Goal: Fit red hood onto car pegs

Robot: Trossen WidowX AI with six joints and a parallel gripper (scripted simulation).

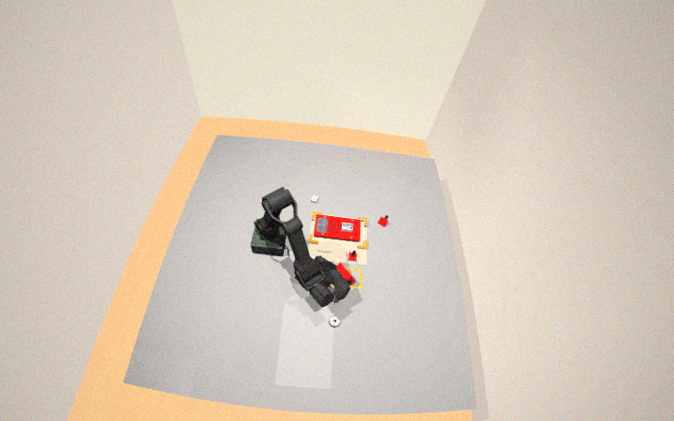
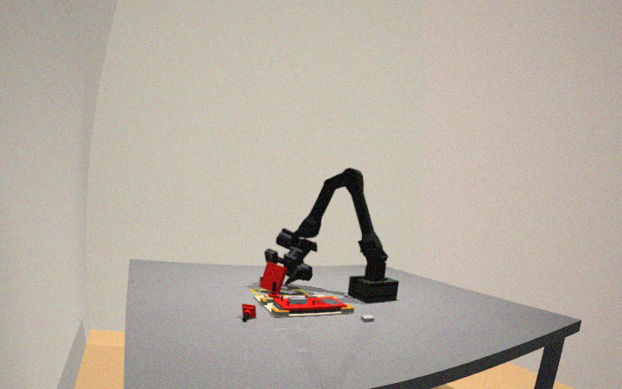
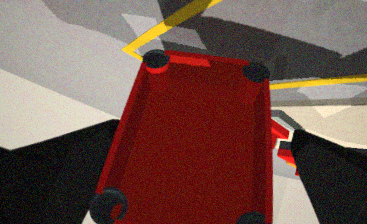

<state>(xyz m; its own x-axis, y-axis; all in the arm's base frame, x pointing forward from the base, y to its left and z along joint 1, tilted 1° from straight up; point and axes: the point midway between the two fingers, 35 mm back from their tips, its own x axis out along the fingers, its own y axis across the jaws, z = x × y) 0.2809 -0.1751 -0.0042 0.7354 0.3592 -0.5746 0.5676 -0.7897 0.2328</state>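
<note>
Now: the red hood 1 cm ahead of my gripper tip and 1 cm above it. The rest, counted from my gripper tip: grey engine block: 3 cm ahead, 23 cm to the left, 2 cm below; cream jig: 20 cm to the left, 4 cm below.
</note>
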